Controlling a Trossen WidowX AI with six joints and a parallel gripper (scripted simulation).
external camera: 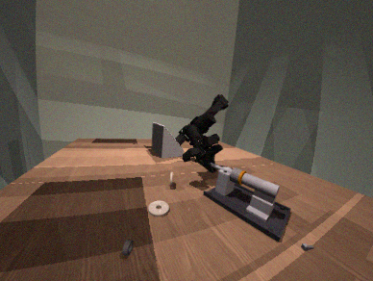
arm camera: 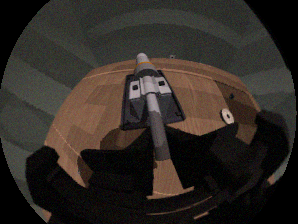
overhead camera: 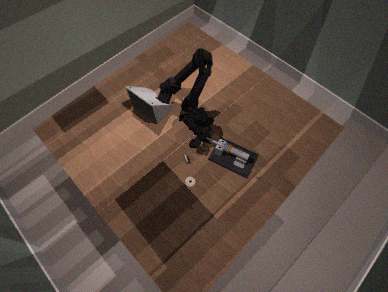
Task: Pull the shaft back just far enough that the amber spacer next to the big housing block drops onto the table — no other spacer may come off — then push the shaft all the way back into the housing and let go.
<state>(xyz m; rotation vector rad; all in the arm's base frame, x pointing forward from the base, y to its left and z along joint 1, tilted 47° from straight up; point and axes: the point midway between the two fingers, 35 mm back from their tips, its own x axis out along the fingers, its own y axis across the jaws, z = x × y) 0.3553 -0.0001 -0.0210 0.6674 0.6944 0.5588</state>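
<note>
Now: the shaft 4 cm ahead of my gripper tip, 1 cm to the left of it and 2 cm above it. From my gripper tip the other things lie so: amber spacer: 10 cm ahead, 3 cm to the left, 2 cm above; then small dark ring: 15 cm ahead, 31 cm to the right, 4 cm below.
</note>
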